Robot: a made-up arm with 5 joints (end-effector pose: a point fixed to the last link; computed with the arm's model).
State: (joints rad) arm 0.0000 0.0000 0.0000 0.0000 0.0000
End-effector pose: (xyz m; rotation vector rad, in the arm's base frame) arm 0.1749 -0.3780 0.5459 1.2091 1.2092 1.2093
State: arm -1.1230 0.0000 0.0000 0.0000 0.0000
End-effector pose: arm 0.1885 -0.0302 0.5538 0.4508 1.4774 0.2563
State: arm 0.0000 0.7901 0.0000 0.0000 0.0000
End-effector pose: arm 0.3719 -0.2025 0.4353 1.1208 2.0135 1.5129
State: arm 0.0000 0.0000 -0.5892 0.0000 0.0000
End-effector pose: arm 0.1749 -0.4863 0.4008 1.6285 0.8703 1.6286
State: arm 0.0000 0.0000 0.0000 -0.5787 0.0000
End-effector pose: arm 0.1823 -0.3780 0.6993 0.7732 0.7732 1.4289
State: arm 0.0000 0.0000 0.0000 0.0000 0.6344
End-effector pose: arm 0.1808 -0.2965 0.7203 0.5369 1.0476 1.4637
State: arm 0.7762 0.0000 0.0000 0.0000 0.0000
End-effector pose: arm 0.1942 -0.5183 0.3430 1.6776 0.7872 1.8465
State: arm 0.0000 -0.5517 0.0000 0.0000 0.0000
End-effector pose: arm -0.0254 -0.3985 0.5667 1.1827 0.6762 0.9604
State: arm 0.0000 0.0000 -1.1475 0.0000 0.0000
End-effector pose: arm 0.1749 -0.4979 0.2294 1.9878 0.4271 1.9878
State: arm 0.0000 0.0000 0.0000 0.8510 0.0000
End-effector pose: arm 0.0215 -0.3780 0.3853 1.8027 1.8028 0.6784
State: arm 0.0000 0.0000 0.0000 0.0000 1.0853
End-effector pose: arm 0.1162 -0.2268 0.8205 0.0544 0.8900 1.5706
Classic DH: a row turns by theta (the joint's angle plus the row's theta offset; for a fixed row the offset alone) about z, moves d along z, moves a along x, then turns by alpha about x. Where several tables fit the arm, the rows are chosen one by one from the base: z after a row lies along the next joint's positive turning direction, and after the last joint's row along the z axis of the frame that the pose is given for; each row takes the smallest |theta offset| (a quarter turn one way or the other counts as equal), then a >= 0, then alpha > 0; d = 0 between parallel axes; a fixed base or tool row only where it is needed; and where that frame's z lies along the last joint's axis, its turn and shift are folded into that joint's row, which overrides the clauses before.
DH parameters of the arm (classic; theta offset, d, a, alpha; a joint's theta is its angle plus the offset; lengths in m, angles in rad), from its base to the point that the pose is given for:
base (fixed): 1.5289 0.2475 -0.19 1.4474
joint 1: -0.5313 0.0238 0.03 -1.447
joint 2: 0.0987 0.0375 -0.0541 -1.6091
joint 3: 1.0449 0.0991 -0.34 1.5708
joint 4: 0.9586 -0.0823 0.0367 -2.6122
joint 5: 1.026 0.0661 0.1056 -1.8652
tool (fixed): 2.0174 0.3032 0 0

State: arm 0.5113 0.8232 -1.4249 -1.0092 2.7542
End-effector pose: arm 0.0129 -0.5946 0.2877 -0.0408 -0.6579 0.7072
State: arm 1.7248 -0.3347 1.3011 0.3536 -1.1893
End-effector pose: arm -0.2237 -0.4289 0.2454 -2.6518 -1.3584 -0.0886
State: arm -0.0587 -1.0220 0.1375 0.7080 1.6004
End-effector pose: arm -0.0819 -0.0420 0.7598 0.0678 0.7825 0.8143
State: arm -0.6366 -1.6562 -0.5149 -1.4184 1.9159
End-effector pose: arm -0.2304 0.2482 -0.0176 -2.1339 -0.6445 -1.2492
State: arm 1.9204 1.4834 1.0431 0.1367 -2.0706
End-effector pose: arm 0.1376 -0.4294 -0.0491 -1.5619 -2.1964 -1.4647
